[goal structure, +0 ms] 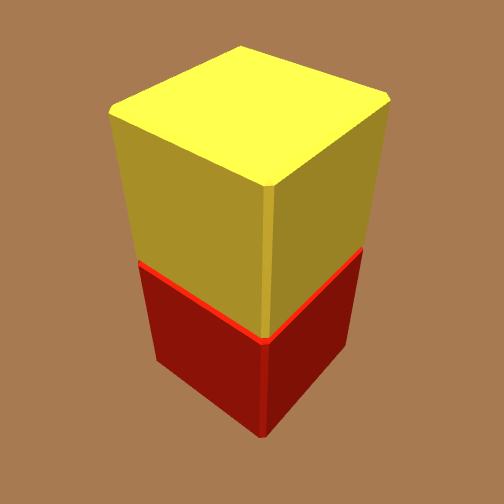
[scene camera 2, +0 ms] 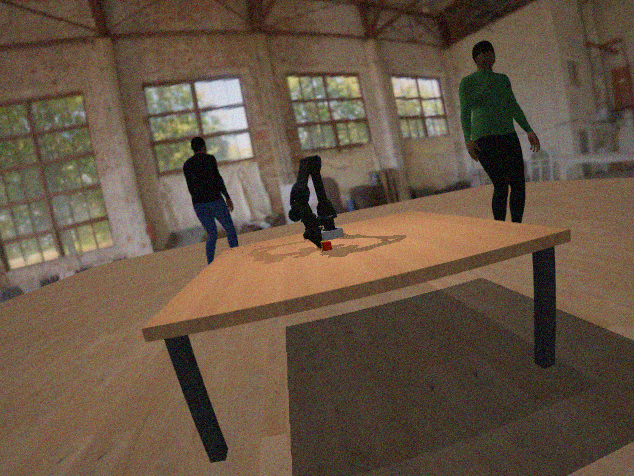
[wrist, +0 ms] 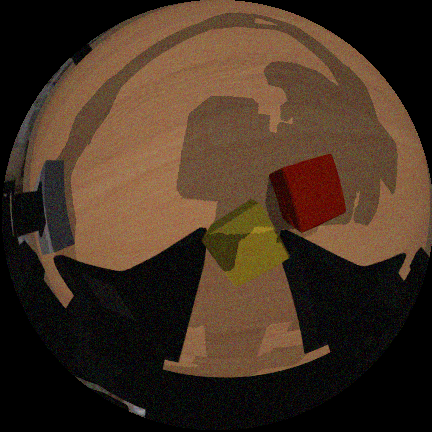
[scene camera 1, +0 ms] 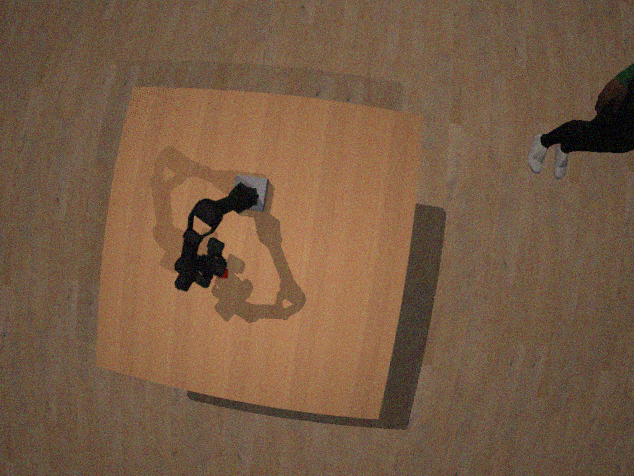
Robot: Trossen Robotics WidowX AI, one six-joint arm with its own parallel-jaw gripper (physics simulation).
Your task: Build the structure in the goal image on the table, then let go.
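Where they show: gripper, fingertip midpoint: (scene camera 2: 321,246) (wrist: 243,235) (scene camera 1: 220,261); arm's base at its link origin: (scene camera 2: 329,229) (wrist: 39,210) (scene camera 1: 248,197).
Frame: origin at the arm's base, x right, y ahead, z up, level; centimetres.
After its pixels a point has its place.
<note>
A yellow cube (wrist: 257,252) {y 24.8, x 14.0, z -1.0 cm} sits between the fingertips in the wrist view, turned at an angle to them; a thin yellow sliver shows beside the red cube in scene camera 2. My gripper (wrist: 243,235) {y 24.3, x 13.5, z -3.1 cm} (scene camera 2: 320,245) {y 24.3, x 13.5, z -3.1 cm} is shut on the yellow cube, low at the table top. Whether the cube touches the table is hard to tell. A red cube (wrist: 315,192) {y 28.6, x 12.5, z -1.0 cm} (scene camera 2: 326,245) {y 30.5, x 13.2, z -2.1 cm} (scene camera 1: 225,274) {y 29.2, x 11.0, z -1.1 cm} stands on the table close beside the yellow one, just beyond the right fingertip in the wrist view. In scene camera 1 the arm hides the yellow cube and the fingers.
The arm's grey base block (scene camera 1: 262,187) {y -3.4, x -5.5, z -0.1 cm} (scene camera 2: 332,233) {y 4.5, x 0.5, z -1.6 cm} (wrist: 61,210) {y 4.1, x 2.5, z -3.2 cm} stands on the wooden table (scene camera 1: 332,256) {y 24.4, x -30.8, z -4.3 cm} (scene camera 2: 409,245) {y 58.9, x -8.9, z -4.3 cm}. Arm shadows fall around the cubes. A person in green (scene camera 2: 489,105) and a person in black (scene camera 2: 202,179) stand beyond the table.
</note>
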